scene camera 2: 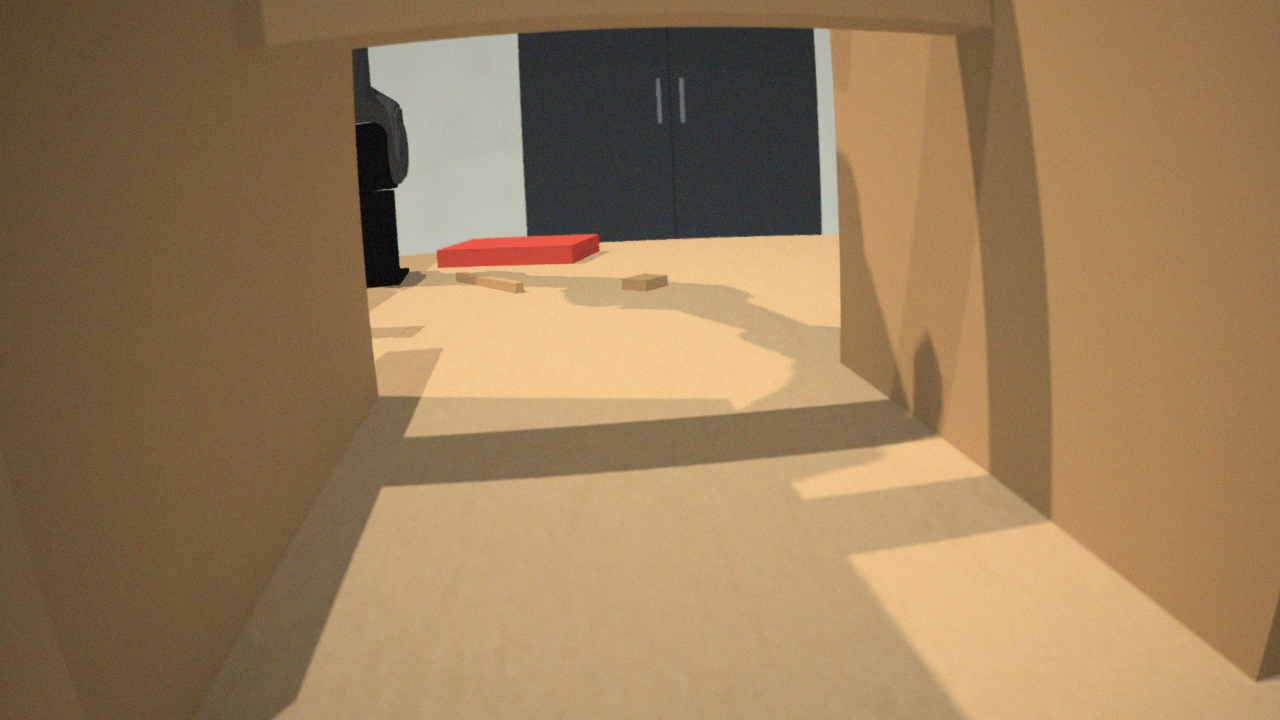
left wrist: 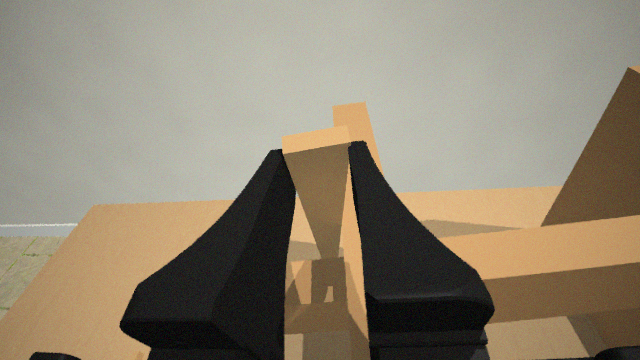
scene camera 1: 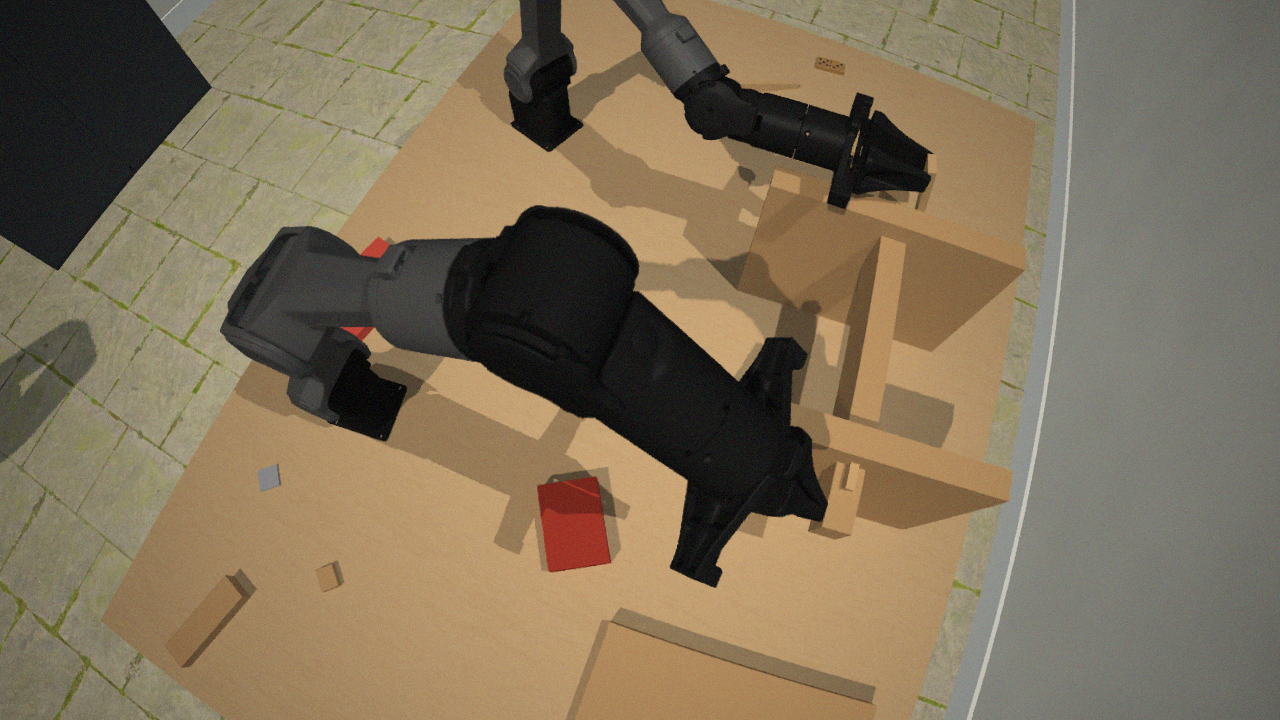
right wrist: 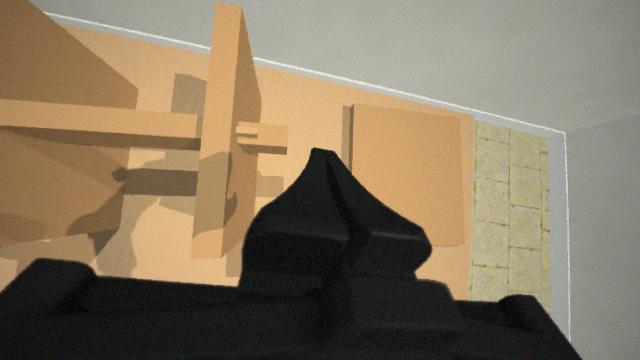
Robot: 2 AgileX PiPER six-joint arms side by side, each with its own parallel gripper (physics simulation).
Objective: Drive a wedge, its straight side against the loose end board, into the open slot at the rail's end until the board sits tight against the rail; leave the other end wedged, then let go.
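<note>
My left gripper [scene camera 1: 928, 172] [left wrist: 320, 164] is shut on a tan wedge [left wrist: 320, 180], thin end down, its straighter side toward the loose end board [scene camera 1: 948, 291] [left wrist: 351, 116] [scene camera 2: 1154, 268]. The rail's protruding end [left wrist: 320, 320] lies below the wedge; whether the thin tip is in the slot I cannot tell. The rail [scene camera 1: 877, 340] [scene camera 2: 626, 10] [left wrist: 550, 247] [right wrist: 100, 117] spans to the other end board [scene camera 1: 921, 456] [right wrist: 220, 110], where another wedge [scene camera 1: 852, 476] [right wrist: 247, 131] sits in the rail end. My right gripper [scene camera 1: 824, 516] [right wrist: 320, 163] is shut and empty, beside that end.
A red box [scene camera 1: 574, 528] lies left of the right gripper in scene camera 1. A flat tan panel [scene camera 1: 716, 676] [right wrist: 407, 175] lies near the lower edge. A long block [scene camera 1: 207, 619], a small block [scene camera 1: 328, 575] and a grey tile [scene camera 1: 268, 476] lie at lower left.
</note>
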